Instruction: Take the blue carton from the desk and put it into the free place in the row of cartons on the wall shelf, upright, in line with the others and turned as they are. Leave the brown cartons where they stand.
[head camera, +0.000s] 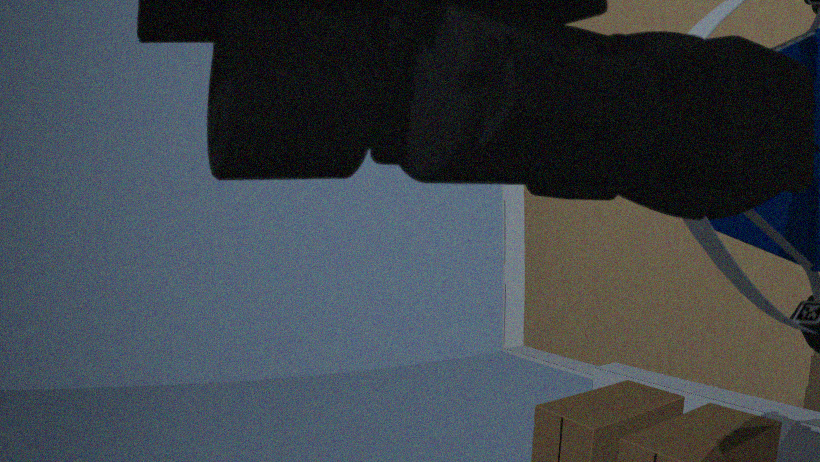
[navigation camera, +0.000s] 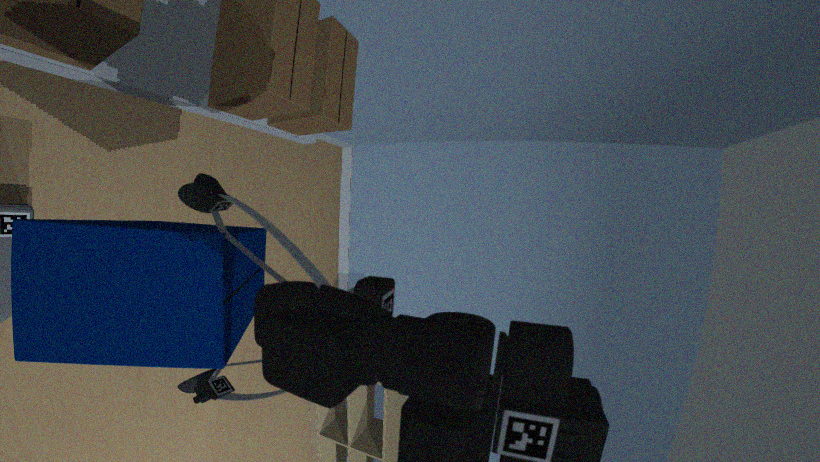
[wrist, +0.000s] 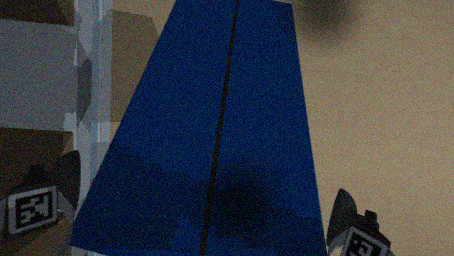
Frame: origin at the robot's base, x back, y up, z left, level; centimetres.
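Seen in the pictures: gripper, fingertip midpoint: (navigation camera: 186, 289).
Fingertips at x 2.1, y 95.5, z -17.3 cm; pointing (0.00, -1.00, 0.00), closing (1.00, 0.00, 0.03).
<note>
A point is followed by its place in that frame.
The blue carton (head camera: 763, 234) {x -2.7, y 97.1, z -23.4 cm} (navigation camera: 114, 292) {x 1.4, y 95.4, z -11.0 cm} (wrist: 260, 100) is between the two fingers of my gripper (navigation camera: 200, 289) {x 2.1, y 95.6, z -17.3 cm} (wrist: 209, 190) {x 2.1, y 95.6, z -17.3 cm}, which is shut on it and holds it in the air. A dark line runs down its face towards the wrist. In the navigation view brown cartons (navigation camera: 338, 74) {x -39.8, y 84.0, z -55.7 cm} (navigation camera: 292, 57) {x -36.1, y 84.0, z -40.4 cm} stand in a row at the upper left, with a gap before another brown carton (navigation camera: 74, 28) {x -25.9, y 79.0, z -9.9 cm}. Brown cartons (head camera: 608, 413) {x -28.0, y 78.8, z -54.5 cm} (head camera: 700, 430) {x -27.4, y 75.4, z -41.6 cm} also show at the lower right of the head view. In the wrist view the gap lies at the left, beside the blue carton, between brown cartons (wrist: 30, 10) (wrist: 30, 150).
A pale strip (navigation camera: 241, 118) {x -27.3, y 66.7, z -43.8 cm} runs along the row; whether it is shelf edge or skirting is hard to tell. The blue-grey wall (head camera: 286, 275) {x -26.9, y 86.4, z -183.8 cm} (navigation camera: 516, 229) {x -5.1, y 125.3, z -184.8 cm} meets the tan floor (head camera: 619, 286) {x -29.1, y 0.0, z -131.9 cm} (navigation camera: 275, 189) {x -19.3, y 0.0, z -118.4 cm}. A light wooden compartment unit (navigation camera: 394, 413) {x 123.3, y 61.1, z -163.4 cm} stands behind the wrist.
</note>
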